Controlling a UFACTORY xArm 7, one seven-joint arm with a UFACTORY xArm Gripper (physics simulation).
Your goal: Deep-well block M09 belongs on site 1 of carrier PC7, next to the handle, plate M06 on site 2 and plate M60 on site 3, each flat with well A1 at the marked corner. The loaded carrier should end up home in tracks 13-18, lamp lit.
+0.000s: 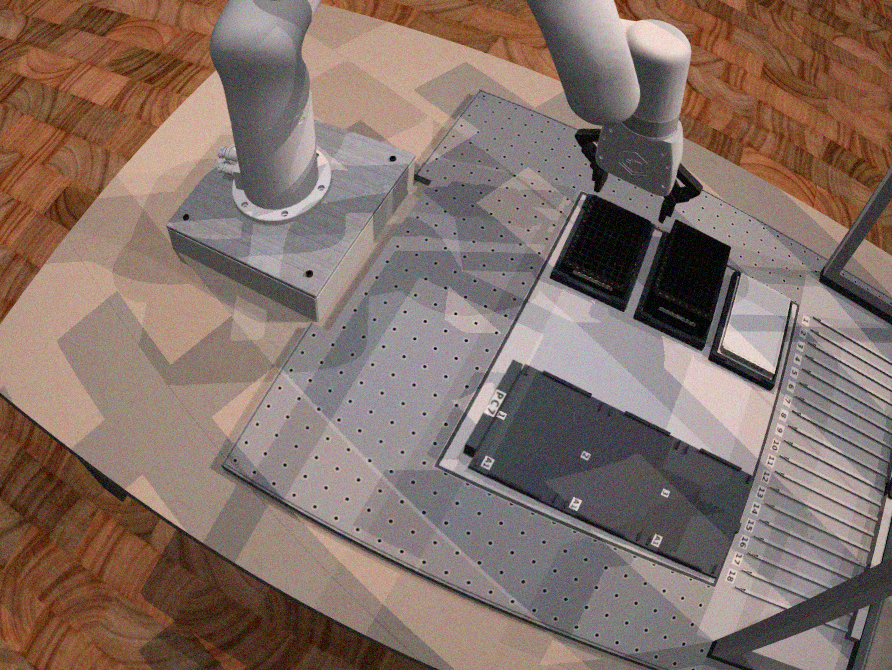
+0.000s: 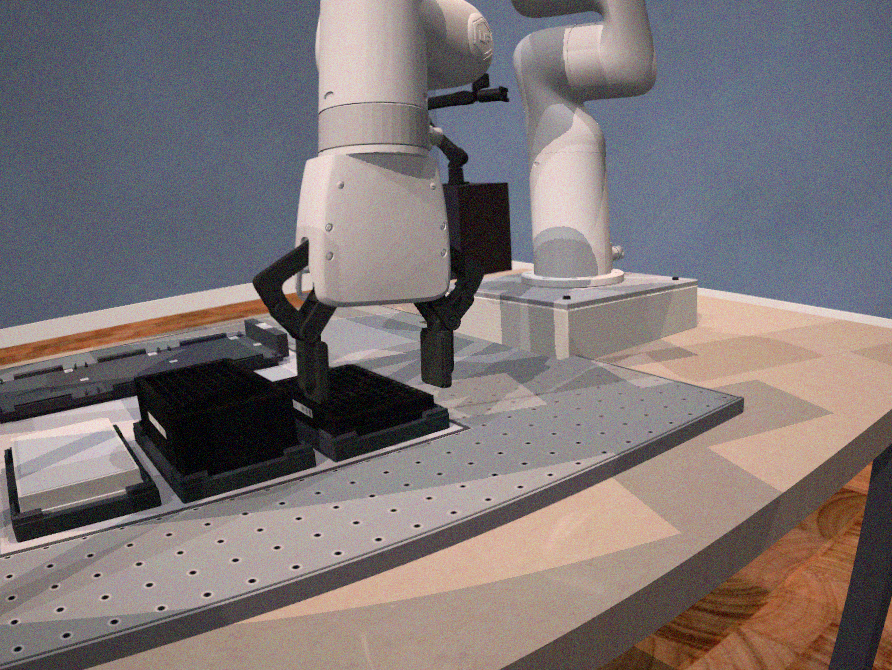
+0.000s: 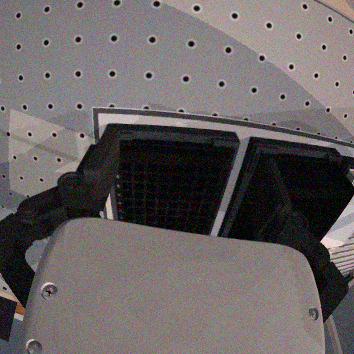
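My gripper is open and empty, pointing down over the low black plate, with its fingers spread toward either side. The plate sits in a dark nest. A taller black block and a white-topped plate sit in the neighbouring nests. Their labels are too small to read. The dark carrier PC7 lies flat with its handle at the arm-base end. Its sites are bare, each with an A1 mark. The lamp cannot be made out.
Numbered tracks 1-18 run beside the light loading area. Grey frame posts stand at the right. The arm's base block stands beside the perforated board. A dark box shows behind the gripper.
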